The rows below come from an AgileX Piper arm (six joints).
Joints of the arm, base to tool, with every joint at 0 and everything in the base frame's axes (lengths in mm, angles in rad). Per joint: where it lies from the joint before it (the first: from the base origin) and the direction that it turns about. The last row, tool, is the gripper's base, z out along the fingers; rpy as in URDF.
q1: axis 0 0 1 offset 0 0 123
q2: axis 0 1 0 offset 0 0 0
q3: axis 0 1 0 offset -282.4 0 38.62
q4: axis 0.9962 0 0.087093 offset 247.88 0 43.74
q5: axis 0 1 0 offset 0 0 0
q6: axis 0.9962 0 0.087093 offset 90.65 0 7.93
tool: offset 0 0 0 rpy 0 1.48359 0
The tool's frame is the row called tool.
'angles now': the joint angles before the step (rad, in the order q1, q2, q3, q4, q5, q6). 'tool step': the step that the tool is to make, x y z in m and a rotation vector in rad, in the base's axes. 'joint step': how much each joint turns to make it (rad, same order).
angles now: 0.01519 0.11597 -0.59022 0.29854 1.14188 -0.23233
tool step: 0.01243 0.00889 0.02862 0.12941 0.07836 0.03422
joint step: 0.00001 0.13707 -0.10413 0.10692 0.02757 0.05578
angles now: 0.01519 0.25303 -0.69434 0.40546 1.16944 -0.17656
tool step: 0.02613 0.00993 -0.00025 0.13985 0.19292 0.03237
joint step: 0.00004 0.14738 -0.00342 0.12123 0.02682 0.05550
